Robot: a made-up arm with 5 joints.
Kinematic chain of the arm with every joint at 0, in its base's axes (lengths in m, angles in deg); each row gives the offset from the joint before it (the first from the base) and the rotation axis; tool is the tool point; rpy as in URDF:
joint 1: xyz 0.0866 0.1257 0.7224 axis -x
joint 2: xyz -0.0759 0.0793 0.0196 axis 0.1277 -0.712 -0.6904
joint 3: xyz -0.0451 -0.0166 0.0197 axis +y
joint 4: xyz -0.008 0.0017 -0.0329 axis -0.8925 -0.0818 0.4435
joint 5: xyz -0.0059 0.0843 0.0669 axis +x
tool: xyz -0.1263 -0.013 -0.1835 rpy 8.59 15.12 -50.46
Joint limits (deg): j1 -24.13..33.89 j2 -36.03..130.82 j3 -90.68..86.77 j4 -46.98..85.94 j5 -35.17..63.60
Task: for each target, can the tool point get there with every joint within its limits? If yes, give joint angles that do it. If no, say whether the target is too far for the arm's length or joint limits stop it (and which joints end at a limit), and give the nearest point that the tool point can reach.
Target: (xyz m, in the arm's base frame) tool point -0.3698 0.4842 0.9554
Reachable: no: too far | nearest point -0.2544 0.3905 0.8858 | short by 0.164 m
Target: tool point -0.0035 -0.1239 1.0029
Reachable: no: joint limits stop it (at a limit: joint 2, joint 3, joint 4) | nearest point -0.0813 -0.0777 0.9510 | short by 0.104 m
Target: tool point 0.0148 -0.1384 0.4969
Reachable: no: joint limits stop it (at a limit: joint 1, joint 4) | nearest point 0.0036 -0.0277 0.5279 | short by 0.115 m
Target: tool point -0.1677 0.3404 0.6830
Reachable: yes | joints 1.13 39.68 46.47 -21.88 -24.36
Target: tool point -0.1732 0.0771 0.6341
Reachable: yes | joints -4.12 -22.29 -2.28 50.39 8.72
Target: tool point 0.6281 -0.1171 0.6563
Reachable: no: too far | nearest point 0.2881 0.0711 0.6507 | short by 0.389 m
